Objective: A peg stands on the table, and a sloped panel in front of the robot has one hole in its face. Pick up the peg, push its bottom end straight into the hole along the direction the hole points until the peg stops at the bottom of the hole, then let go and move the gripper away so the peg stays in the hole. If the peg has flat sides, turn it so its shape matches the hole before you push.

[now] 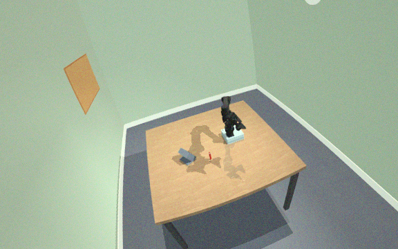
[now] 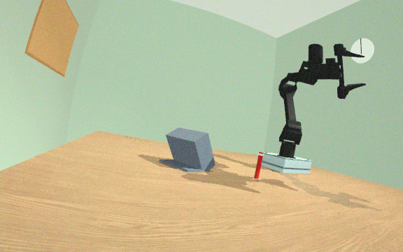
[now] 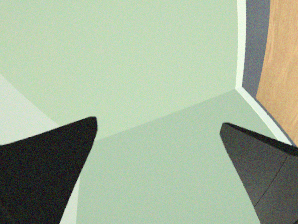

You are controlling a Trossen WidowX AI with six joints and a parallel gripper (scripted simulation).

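Now: gripper tip 340 mm above the red peg, 260 mm short of it and 200 mm to the left of it. Also, from my gripper tip: sloped panel (450 mm ahead, 350 mm below, 300 mm to the right).
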